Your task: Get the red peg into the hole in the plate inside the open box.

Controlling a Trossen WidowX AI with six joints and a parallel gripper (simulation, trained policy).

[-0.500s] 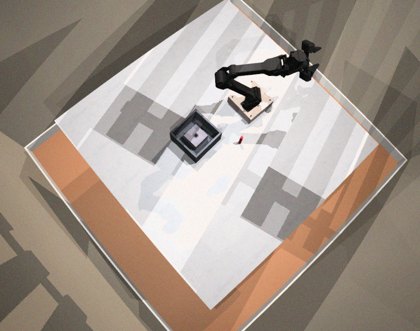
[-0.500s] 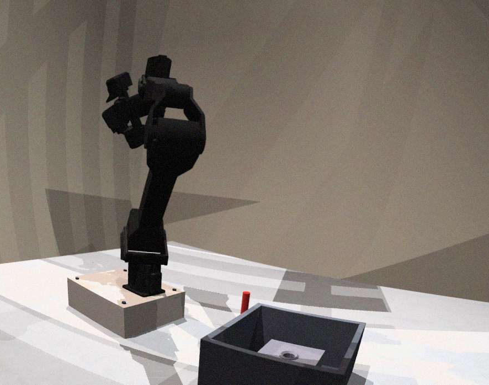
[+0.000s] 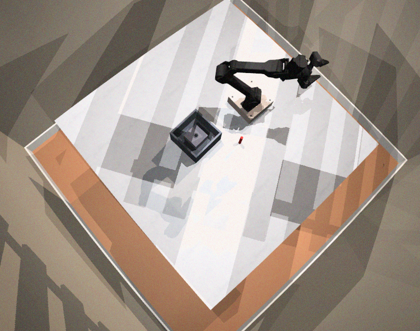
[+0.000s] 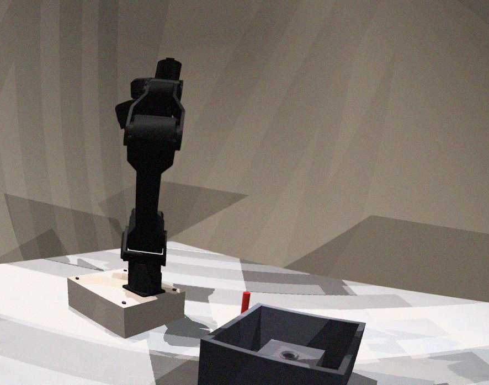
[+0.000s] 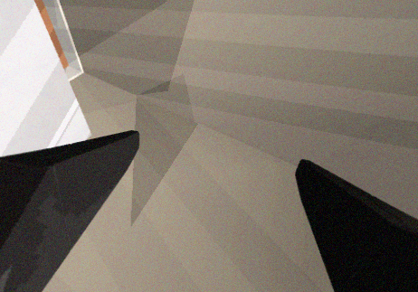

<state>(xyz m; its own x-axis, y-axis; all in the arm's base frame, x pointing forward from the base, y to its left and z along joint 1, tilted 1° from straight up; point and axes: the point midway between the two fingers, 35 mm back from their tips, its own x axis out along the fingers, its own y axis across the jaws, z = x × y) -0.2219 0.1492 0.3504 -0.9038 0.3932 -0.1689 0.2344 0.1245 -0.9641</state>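
My gripper tip is 410 mm short of the red peg, 40 mm to the left of it and 360 mm above it. Also, from my gripper tip: plate (590 mm ahead, 210 mm to the right, 360 mm below); dark box (590 mm ahead, 210 mm to the right, 380 mm below).
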